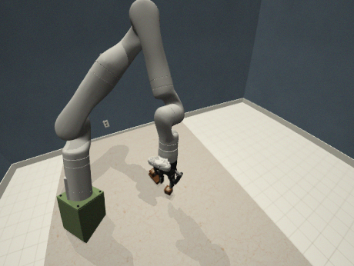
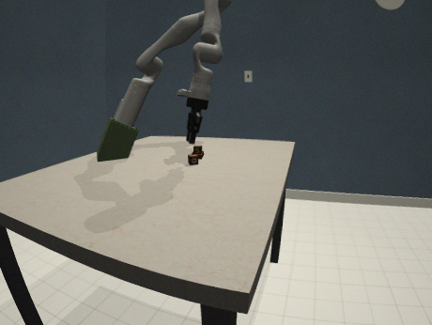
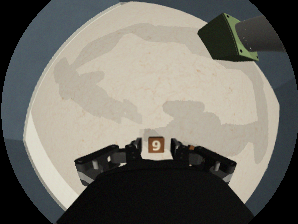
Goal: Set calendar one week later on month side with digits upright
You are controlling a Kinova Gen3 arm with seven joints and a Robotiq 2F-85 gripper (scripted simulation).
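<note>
My gripper is now 80 mm above the brown digit cube. Round my hand: brown calendar tray (30 mm behind, 110 mm to the left, 90 mm below).
</note>
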